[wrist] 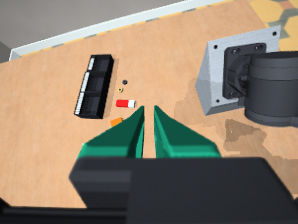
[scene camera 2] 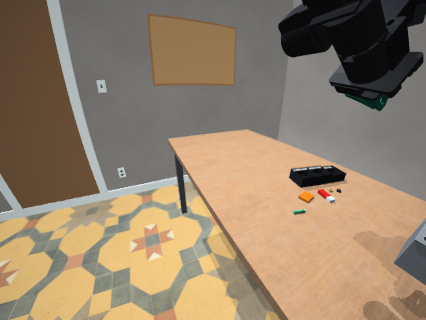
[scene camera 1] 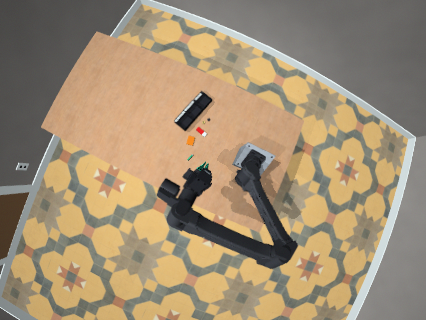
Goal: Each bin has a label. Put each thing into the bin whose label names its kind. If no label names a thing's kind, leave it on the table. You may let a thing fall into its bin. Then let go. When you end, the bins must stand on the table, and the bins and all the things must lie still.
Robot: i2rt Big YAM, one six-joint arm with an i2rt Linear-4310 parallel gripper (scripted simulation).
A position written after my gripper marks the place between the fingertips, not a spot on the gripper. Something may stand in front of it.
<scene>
In view: my gripper (scene camera 2: 378, 107).
My gripper shows as well in the wrist view (wrist: 149, 111).
</scene>
